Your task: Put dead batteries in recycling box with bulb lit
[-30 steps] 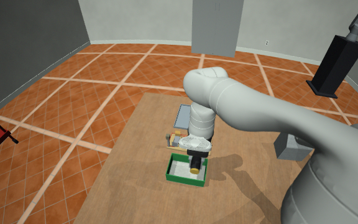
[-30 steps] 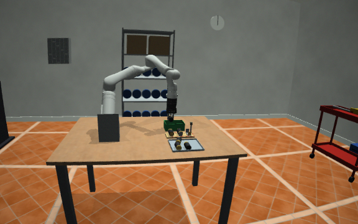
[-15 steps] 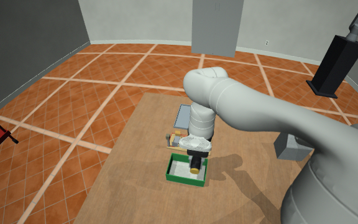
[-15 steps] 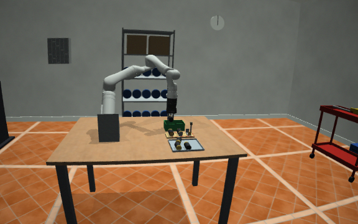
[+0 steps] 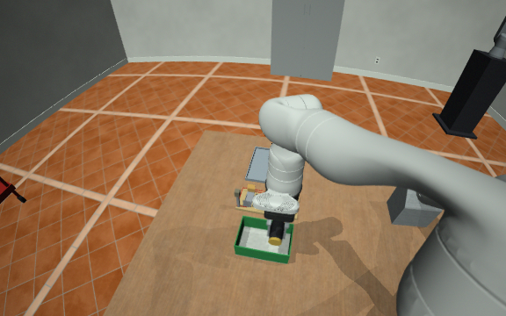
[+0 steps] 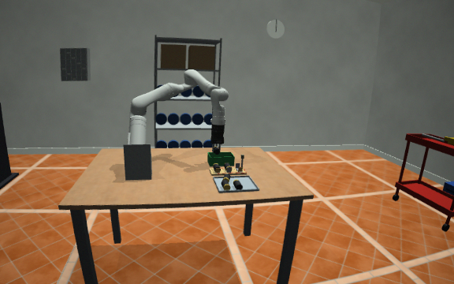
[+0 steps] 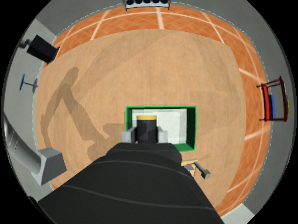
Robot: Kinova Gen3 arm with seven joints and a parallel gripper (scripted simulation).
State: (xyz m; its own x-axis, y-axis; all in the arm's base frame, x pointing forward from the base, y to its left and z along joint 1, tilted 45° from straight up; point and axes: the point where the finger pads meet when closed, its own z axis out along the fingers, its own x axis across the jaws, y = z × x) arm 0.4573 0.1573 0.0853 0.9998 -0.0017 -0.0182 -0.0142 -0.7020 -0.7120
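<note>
Right now the green recycling box is 8 cm below my hand and 3 cm ahead of it. From my hand the other things lie so: grey tray 32 cm to the right, 9 cm below, 4 cm ahead.
</note>
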